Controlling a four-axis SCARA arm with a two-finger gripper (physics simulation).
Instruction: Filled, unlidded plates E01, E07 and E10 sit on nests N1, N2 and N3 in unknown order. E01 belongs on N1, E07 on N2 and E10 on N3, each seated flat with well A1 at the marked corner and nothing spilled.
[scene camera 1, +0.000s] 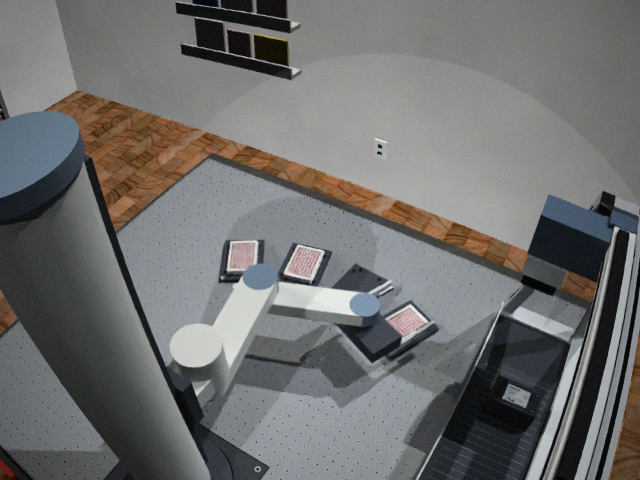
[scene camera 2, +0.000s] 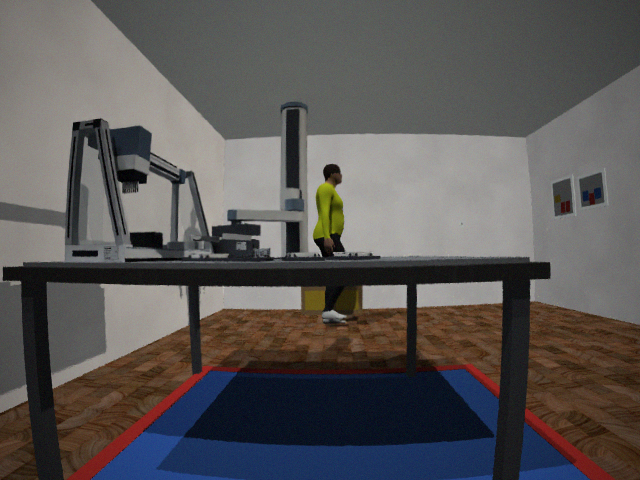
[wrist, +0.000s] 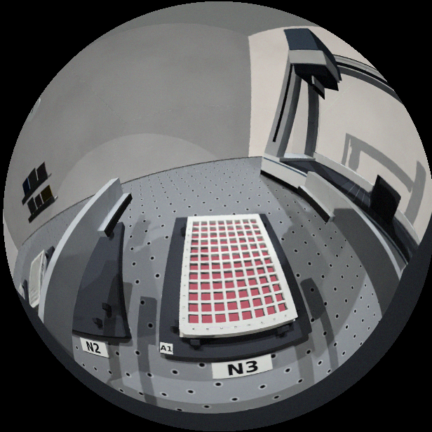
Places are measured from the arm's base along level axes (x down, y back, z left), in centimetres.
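Pixels of known places: gripper, fingertip midpoint: (scene camera 1: 411, 303) (scene camera 2: 205, 237).
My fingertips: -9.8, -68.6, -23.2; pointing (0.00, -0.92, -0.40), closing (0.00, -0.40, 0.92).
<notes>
Ahead of a thing's pixels: the offset from my fingertips to its top centre, as dx, dy, dz. "spot": to the spot under its first point. Level surfaces: height alone.
Nest N3 @(spot: +7.3, +9.9, -2.6) (scene camera 1: 400, 350) (wrist: 171, 290) bears an unlidded red-filled plate @(+5.9, +3.0, +0.3) (scene camera 1: 407, 321) (wrist: 232, 270) that looks flat. An A1 tag marks the nest's near left corner; the plate's own name is not legible. My gripper (scene camera 1: 408, 311) (wrist: 217, 178) is open and empty above N3, with one finger to each side of the plate. Nest N2 @(+6.3, -2.8, +17.1) (scene camera 1: 361, 276) (wrist: 102, 285), beside it, holds no plate in the part that shows. Farther left, a red-filled plate @(+5.9, -2.8, +34.6) (scene camera 1: 305, 263) sits on another nest @(spot: +7.5, -5.7, +29.4) (scene camera 1: 324, 266), and one more plate @(+5.9, +4.4, +51.4) (scene camera 1: 241, 256) sits on nest N1 @(spot: +7.4, +10.4, +53.7) (scene camera 1: 224, 268).
A gantry machine (scene camera 1: 568, 235) (scene camera 2: 132, 149) (wrist: 312, 60) stands on the right side of the perforated table @(dx +8.5) (scene camera 1: 320, 413), with a dark labelled block @(spot: -3.5, +15.6, -34.1) (scene camera 1: 516, 395) inside its frame. The arm's column (scene camera 1: 98, 320) (scene camera 2: 293, 149) is at the left. A person in yellow (scene camera 2: 329, 211) stands behind the table.
</notes>
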